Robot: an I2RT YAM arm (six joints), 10 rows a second.
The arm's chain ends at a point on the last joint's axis. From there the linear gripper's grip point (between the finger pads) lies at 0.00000 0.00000 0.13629 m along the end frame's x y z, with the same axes.
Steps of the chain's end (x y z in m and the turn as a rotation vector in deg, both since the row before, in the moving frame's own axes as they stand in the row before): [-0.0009, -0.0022, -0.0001, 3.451, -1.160, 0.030]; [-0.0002, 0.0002, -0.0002, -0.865, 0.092, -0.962]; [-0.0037, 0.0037, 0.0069, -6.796, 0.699, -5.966]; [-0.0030, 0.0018, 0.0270, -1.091, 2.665, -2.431]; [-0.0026, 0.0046, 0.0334, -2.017, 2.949, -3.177]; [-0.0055, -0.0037, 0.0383, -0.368, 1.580, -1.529]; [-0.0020, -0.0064, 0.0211, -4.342, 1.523, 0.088]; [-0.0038, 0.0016, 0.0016, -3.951, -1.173, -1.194]
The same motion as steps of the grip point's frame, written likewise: [-0.0037, -0.0104, -0.0004, 3.451, -1.160, 0.030]; [0.0000, 0.0023, -0.0002, -0.865, 0.092, -0.962]; [-0.0012, 0.0197, 0.0059, -6.796, 0.699, -5.966]; [0.0034, 0.0043, 0.0268, -1.091, 2.665, -2.431]; [0.0045, 0.0092, 0.0331, -2.017, 2.949, -3.177]; [-0.0017, -0.0029, 0.0382, -0.368, 1.580, -1.529]; [0.0016, 0.0039, 0.0207, -4.342, 1.523, 0.088]; [-0.0065, 0.0110, 0.0012, -3.951, -1.173, -1.194]
